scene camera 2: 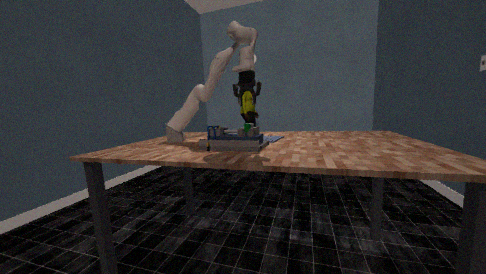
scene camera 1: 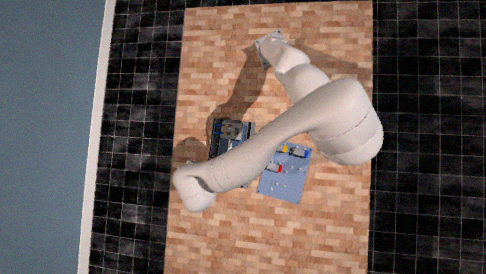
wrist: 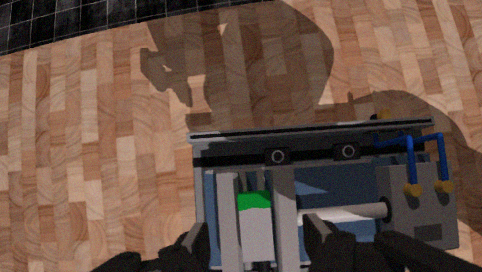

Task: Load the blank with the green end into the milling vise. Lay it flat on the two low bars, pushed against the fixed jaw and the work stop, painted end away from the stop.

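The blank with the green end [wrist: 256, 232] [scene camera 2: 248, 127] lies lengthwise between the jaws of the milling vise [wrist: 417, 225] [scene camera 2: 230, 145] [scene camera 1: 214, 145]. In the wrist view the fixed jaw [wrist: 227, 220] is at its left and the moving jaw [wrist: 285, 215] at its right. Its green end points up the view, over the two low bars, whose ends show there. Any gap to the fixed jaw is too fine to judge, and contact with the work stop is hidden at the lower edge. My gripper [wrist: 256, 235] [scene camera 2: 247, 102] is open and empty, above the blank, one finger on either side.
A blue plate [scene camera 1: 282, 192] with small pegs lies beside the vise. It holds a red-ended blank [scene camera 1: 274, 167], a blue-ended blank [scene camera 1: 299, 152] and a partly hidden yellow-ended one [scene camera 1: 283, 148]. Blue hoses [wrist: 411, 160] rise at the vise's spindle end. A person in yellow stands behind the gripper.
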